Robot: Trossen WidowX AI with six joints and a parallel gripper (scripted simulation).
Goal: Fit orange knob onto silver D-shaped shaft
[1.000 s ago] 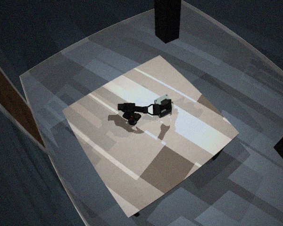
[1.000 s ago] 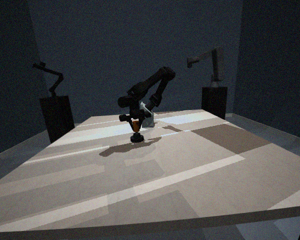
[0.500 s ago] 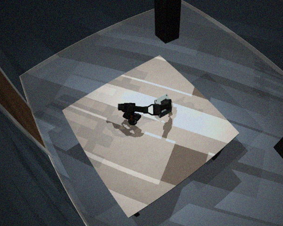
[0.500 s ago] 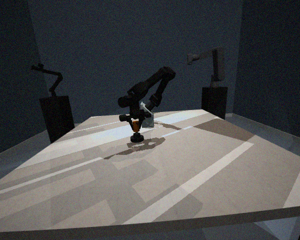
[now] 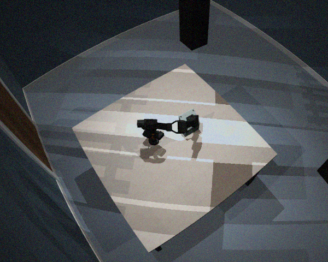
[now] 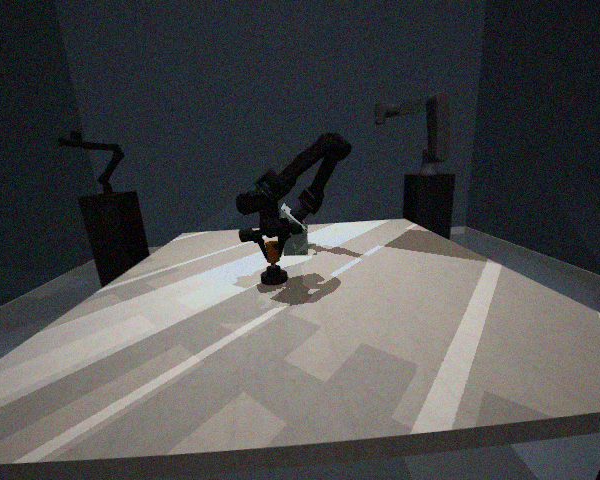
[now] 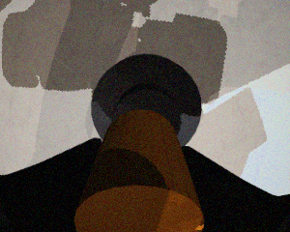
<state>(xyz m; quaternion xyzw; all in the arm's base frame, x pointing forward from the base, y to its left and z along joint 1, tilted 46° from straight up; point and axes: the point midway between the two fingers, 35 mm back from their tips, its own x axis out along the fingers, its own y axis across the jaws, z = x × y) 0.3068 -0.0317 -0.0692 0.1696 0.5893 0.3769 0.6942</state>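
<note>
Now: the round pedestal 4 cm below my gripper tip. The rest, counted from my gripper tip: orange knob 3 cm above.
</note>
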